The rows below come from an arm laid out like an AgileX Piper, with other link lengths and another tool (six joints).
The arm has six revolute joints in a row. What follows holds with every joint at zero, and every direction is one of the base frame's.
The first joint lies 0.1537 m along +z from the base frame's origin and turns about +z.
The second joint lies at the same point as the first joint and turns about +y.
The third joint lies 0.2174 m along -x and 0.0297 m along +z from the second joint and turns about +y.
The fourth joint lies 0.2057 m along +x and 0.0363 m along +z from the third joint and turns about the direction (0.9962, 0, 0.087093).
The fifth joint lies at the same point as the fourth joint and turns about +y.
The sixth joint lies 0.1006 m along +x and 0.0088 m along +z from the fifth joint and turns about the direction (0.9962, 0, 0.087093).
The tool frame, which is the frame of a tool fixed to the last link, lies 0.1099 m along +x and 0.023 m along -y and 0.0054 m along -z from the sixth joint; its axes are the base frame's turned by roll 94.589, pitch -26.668 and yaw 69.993 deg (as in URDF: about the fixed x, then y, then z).
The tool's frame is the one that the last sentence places.
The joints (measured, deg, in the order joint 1, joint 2, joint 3, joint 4, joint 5, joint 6), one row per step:
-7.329, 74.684, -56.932, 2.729, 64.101, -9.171
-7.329, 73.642, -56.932, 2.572, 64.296, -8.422
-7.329, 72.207, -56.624, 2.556, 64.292, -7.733
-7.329, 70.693, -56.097, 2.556, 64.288, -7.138
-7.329, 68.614, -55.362, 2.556, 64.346, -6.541
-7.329, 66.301, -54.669, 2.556, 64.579, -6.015
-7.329, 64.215, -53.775, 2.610, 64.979, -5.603
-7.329, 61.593, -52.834, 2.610, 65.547, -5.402
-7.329, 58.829, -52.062, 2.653, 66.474, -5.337
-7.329, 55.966, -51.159, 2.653, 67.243, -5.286
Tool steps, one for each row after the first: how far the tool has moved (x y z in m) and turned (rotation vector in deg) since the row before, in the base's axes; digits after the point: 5 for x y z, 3 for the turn. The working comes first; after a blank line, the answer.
Tool pose at each row, in the base's axes (x y z in m, rotation vector in deg; the steps are taken from these numbers as rounded here):
0.21115, -0.04312, 0.13511, 139.385, 84.196, -7.605
0.21041, -0.04340, 0.13886, 139.612, 82.998, -6.806
0.20924, -0.04316, 0.14281, 139.799, 81.736, -5.567
0.20722, -0.04277, 0.14602, 139.959, 80.645, -4.465
0.20420, -0.04224, 0.15020, 139.994, 79.423, -3.023
0.20067, -0.04166, 0.15507, 139.905, 78.243, -1.460
0.19583, -0.04073, 0.15781, 139.989, 77.478, -0.520
0.19023, -0.03993, 0.16176, 139.689, 76.788, 0.741
0.18394, -0.03890, 0.16622, 139.300, 76.288, 1.982
0.17768, -0.03804, 0.17015, 138.803, 75.725, 3.317

-0.00074, -0.00028, 0.00375, -0.081, -0.813, -0.685
-0.00117, 0.00024, 0.00395, 0.016, -1.114, -0.663
-0.00202, 0.00039, 0.00321, 0.035, -0.980, -0.573
-0.00302, 0.00053, 0.00418, 0.011, -1.273, -0.569
-0.00353, 0.00058, 0.00487, -0.011, -1.376, -0.489
-0.00484, 0.00093, 0.00274, 0.091, -0.794, -0.377
-0.00560, 0.00080, 0.00395, -0.070, -1.105, -0.163
-0.00629, 0.00103, 0.00446, -0.067, -1.064, -0.020
-0.00626, 0.00086, 0.00393, -0.133, -1.182, -0.011

